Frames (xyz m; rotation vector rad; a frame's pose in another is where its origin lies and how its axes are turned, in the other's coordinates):
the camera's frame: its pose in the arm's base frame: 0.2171 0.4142 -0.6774 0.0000 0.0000 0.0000
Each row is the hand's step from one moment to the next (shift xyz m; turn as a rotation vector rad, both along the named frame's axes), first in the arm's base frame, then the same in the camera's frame.
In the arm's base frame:
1: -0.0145 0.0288 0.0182 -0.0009 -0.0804 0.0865
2: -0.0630 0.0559 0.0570 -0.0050 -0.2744 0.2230
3: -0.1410 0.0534 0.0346 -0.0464 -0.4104 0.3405
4: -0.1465 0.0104 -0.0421 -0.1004 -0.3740 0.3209
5: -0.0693 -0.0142 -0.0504 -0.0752 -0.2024 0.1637
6: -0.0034 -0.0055 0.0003 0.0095 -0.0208 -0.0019
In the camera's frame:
1: -0.0145 0.0288 0.0182 -0.0009 -0.0804 0.0865
2: -0.0630 0.0559 0.0570 -0.0050 -0.2744 0.2230
3: -0.1410 0.0534 0.0346 -0.0464 -0.4104 0.3405
4: -0.1465 0.0104 -0.0421 -0.1004 -0.3740 0.3209
5: -0.0693 -0.0142 -0.0504 -0.0752 -0.2024 0.1637
6: -0.0034 -0.0055 0.0003 0.0095 -0.0208 -0.0019

